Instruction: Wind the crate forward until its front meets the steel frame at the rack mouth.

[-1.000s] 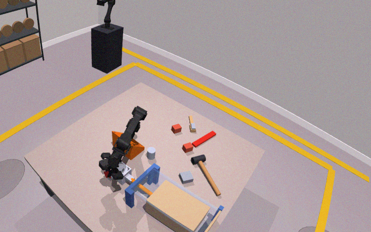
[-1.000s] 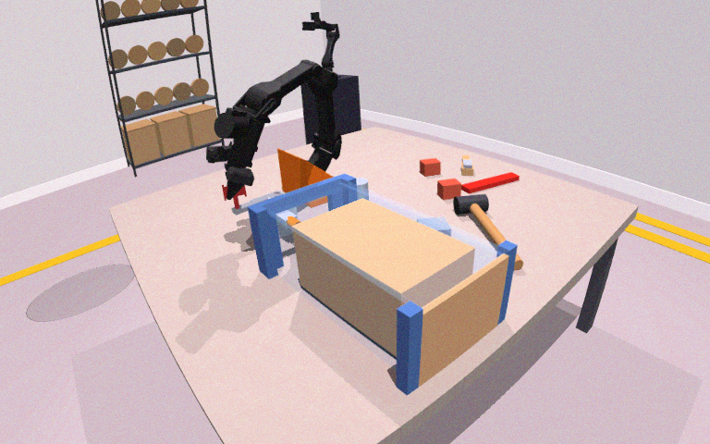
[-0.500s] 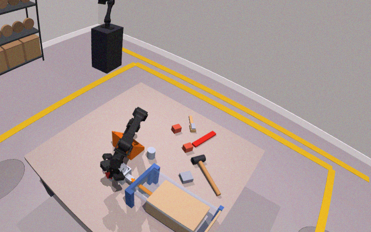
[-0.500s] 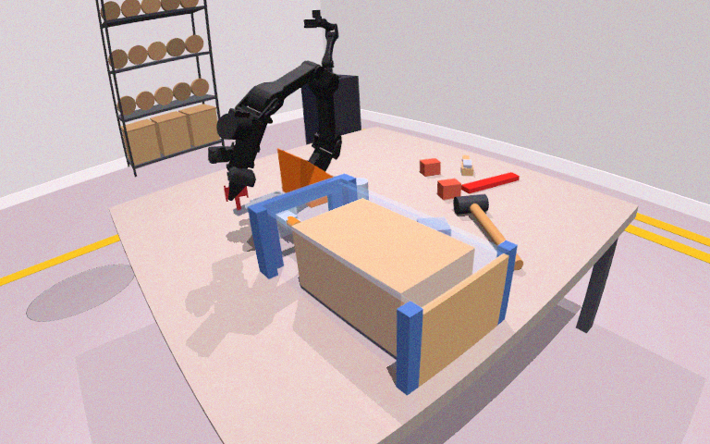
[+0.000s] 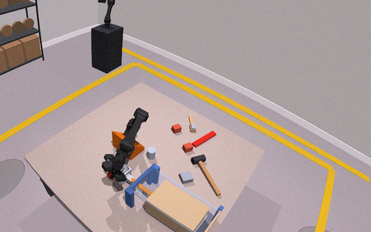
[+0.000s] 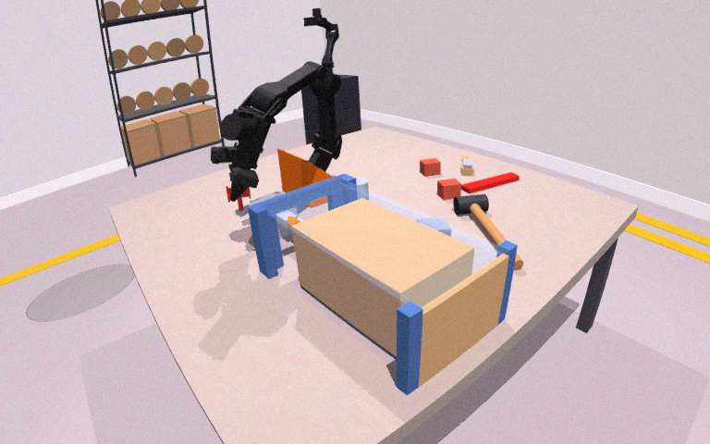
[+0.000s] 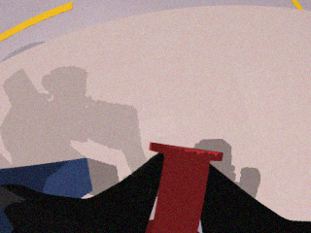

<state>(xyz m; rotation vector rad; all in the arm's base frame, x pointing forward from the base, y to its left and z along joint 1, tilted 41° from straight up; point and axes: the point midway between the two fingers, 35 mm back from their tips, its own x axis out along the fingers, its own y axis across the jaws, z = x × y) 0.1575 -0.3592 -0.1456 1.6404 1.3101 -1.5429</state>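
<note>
Now: the winch handle 50 mm to the left of my gripper tip and 30 mm below it. From my gripper tip the other things lie so: red knob: 10 mm ahead, 20 mm to the left; then grey hand winch: 20 mm behind, 110 mm to the left, 100 mm below; then blue steel frame: 150 mm ahead, 100 mm to the left, 30 mm below.
</note>
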